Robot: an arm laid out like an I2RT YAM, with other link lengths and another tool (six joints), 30 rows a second.
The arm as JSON. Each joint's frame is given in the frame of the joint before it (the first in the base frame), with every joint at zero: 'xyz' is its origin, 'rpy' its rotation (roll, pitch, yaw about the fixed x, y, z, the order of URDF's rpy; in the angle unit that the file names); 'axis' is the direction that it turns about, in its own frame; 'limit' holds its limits. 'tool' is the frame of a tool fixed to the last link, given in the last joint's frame.
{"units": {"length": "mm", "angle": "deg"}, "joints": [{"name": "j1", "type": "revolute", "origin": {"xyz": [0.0, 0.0, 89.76], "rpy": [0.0, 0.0, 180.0]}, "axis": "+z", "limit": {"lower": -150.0, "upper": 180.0}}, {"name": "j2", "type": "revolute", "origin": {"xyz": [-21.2, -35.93, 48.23], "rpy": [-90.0, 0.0, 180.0]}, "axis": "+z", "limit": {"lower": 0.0, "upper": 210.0}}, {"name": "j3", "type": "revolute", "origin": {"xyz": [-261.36, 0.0, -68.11], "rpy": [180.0, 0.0, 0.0]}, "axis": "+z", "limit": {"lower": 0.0, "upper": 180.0}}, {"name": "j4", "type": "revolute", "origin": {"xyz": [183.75, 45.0, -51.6], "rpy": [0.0, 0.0, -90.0]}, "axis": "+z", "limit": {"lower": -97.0, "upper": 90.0}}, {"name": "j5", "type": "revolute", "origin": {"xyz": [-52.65, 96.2, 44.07], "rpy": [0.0, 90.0, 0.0]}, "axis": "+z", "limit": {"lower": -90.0, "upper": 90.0}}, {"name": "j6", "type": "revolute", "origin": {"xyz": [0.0, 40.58, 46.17], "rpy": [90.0, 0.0, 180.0]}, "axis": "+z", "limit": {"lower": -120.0, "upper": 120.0}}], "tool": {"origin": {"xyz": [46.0, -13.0, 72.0], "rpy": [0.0, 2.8, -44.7]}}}
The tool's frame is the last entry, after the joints.
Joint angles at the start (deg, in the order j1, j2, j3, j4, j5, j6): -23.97, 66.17, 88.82, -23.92, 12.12, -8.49
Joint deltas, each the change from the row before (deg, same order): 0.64, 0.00, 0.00, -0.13, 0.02, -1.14; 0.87, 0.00, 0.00, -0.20, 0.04, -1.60; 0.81, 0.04, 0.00, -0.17, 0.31, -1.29; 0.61, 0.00, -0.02, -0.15, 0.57, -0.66; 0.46, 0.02, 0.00, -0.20, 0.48, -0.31; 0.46, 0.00, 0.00, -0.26, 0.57, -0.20; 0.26, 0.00, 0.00, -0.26, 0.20, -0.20; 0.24, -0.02, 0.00, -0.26, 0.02, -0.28; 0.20, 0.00, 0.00, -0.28, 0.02, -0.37; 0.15, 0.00, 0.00, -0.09, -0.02, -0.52; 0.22, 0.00, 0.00, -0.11, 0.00, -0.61; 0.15, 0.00, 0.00, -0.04, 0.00, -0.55; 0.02, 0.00, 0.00, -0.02, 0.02, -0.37; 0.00, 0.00, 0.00, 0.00, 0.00, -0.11
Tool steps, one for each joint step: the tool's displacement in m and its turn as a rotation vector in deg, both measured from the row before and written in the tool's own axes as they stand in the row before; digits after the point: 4 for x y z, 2 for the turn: -0.0018, -0.0031, 0.0003, 0.48, -0.47, -1.16; -0.0024, -0.0042, 0.0004, 0.65, -0.63, -1.63; -0.0020, -0.0034, 0.0004, 0.37, -0.44, -1.34; -0.0013, -0.0017, 0.0000, -0.02, -0.16, -0.72; -0.0012, -0.0010, 0.0000, -0.11, -0.17, -0.38; -0.0013, -0.0007, -0.0001, -0.21, -0.15, -0.29; -0.0011, -0.0005, 0.0000, -0.07, -0.24, -0.28; -0.0012, -0.0008, 0.0000, 0.09, -0.31, -0.35; -0.0012, -0.0006, 0.0002, 0.04, -0.32, -0.45; -0.0004, -0.0009, 0.0001, 0.13, -0.16, -0.54; -0.0006, -0.0012, 0.0001, 0.17, -0.20, -0.64; -0.0003, -0.0010, 0.0001, 0.14, -0.11, -0.56; 0.0001, -0.0003, 0.0000, 0.01, -0.02, -0.38; 0.0000, -0.0001, 0.0000, 0.01, 0.00, -0.11
